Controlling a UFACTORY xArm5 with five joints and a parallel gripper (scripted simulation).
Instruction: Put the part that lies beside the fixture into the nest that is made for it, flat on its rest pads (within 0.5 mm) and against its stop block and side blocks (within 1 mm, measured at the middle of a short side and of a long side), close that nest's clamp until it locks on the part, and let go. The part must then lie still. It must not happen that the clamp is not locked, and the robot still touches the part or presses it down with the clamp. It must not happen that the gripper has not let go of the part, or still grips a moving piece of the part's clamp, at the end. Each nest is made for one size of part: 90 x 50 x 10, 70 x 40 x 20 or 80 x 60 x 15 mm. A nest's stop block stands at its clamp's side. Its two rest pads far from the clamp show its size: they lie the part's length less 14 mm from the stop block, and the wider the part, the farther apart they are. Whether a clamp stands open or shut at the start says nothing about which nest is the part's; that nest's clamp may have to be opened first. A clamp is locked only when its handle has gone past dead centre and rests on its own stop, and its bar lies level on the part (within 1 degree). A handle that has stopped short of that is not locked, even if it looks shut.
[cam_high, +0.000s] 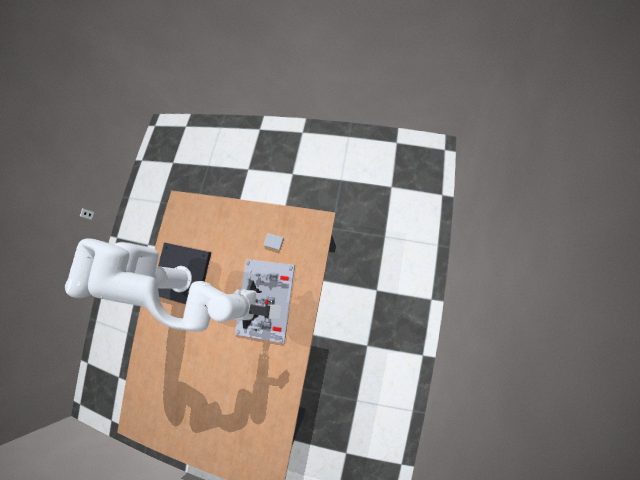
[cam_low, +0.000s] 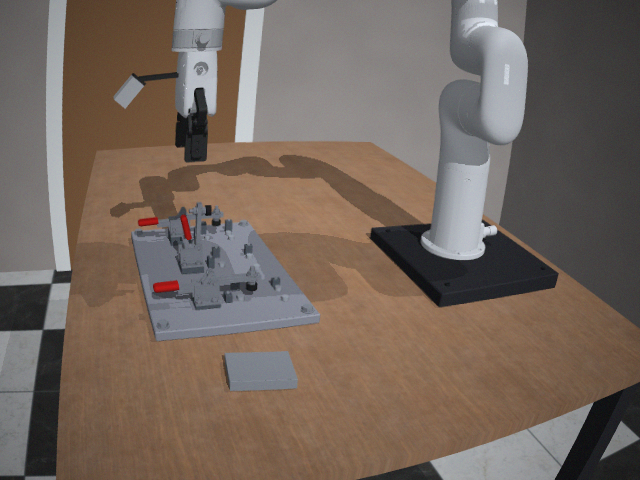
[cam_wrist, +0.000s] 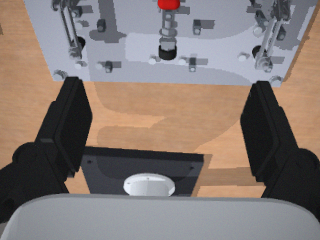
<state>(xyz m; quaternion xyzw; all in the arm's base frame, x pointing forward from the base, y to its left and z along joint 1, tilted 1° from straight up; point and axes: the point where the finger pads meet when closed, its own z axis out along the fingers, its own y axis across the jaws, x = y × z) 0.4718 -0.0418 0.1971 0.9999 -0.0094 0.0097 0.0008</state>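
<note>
Now: the grey rectangular part 270 mm to the left of my hand, 200 mm below it and 30 mm behind it. Also, from my hand: grey fixture plate: 200 mm below, 30 mm behind.
</note>
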